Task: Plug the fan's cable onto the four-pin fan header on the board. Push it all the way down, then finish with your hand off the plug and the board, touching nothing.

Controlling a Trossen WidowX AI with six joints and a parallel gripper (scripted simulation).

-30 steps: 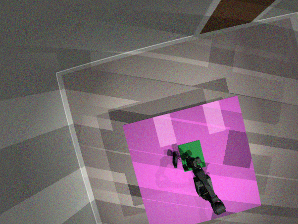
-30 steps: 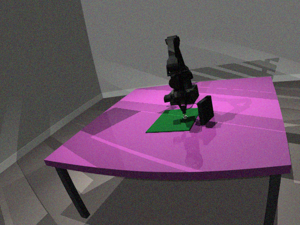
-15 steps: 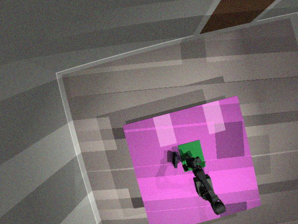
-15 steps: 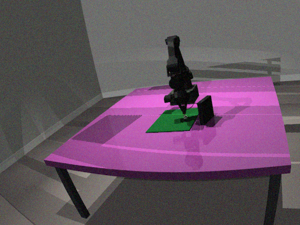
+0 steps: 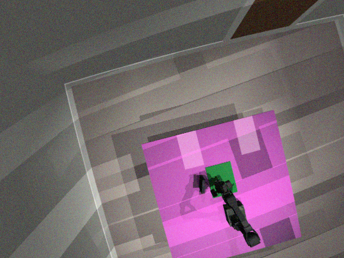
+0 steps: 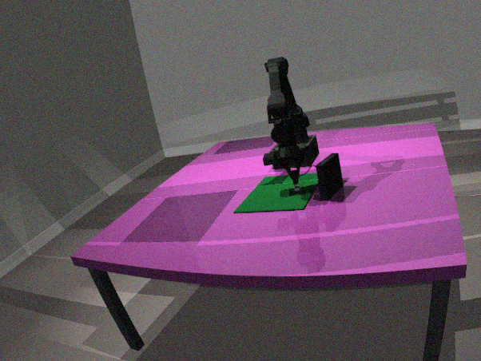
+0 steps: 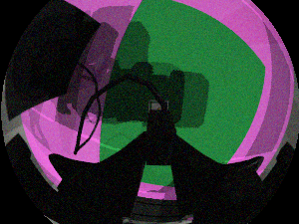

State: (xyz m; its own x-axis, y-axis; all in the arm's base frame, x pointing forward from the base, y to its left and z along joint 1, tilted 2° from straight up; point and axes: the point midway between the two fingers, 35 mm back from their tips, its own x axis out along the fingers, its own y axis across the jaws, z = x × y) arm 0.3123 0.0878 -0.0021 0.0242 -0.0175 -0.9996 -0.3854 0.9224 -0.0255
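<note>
My gripper tip is 1 cm below the dark plug and 1 cm short of it. Round my gripper tip: black fan 14 cm to the left, 3 cm ahead, 2 cm above; green board 5 cm to the right, 5 cm below, 2 cm ahead; fan header 4 cm below, 1 cm ahead.
</note>
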